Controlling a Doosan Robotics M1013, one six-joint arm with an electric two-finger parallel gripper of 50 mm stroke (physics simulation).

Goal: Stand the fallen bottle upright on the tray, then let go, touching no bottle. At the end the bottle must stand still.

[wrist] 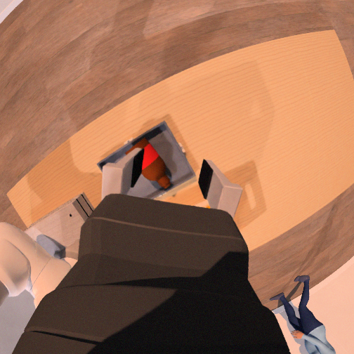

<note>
In view: the gripper [171,165] and a brown bottle [153,167].
</note>
